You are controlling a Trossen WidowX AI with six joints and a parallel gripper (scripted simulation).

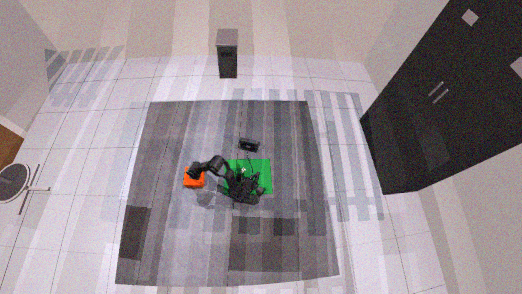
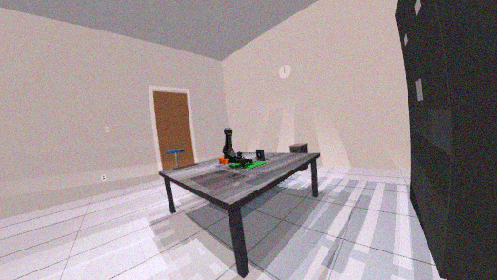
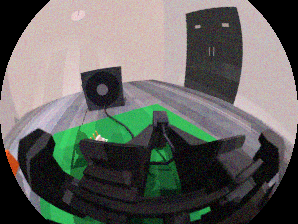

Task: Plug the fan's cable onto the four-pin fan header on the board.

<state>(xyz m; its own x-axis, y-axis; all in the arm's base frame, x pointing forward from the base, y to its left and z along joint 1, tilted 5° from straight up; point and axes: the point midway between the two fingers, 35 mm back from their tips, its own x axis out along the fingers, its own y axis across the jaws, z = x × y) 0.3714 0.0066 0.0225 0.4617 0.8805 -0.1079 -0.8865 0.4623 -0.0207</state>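
The green board lies 60 mm below my gripper tip and 60 mm behind it. Round my gripper tip: white fan header: 80 mm behind, 30 mm to the left, 30 mm below; then fan plug: 10 mm below; then black square fan: 190 mm to the left, 70 mm behind, 20 mm above.
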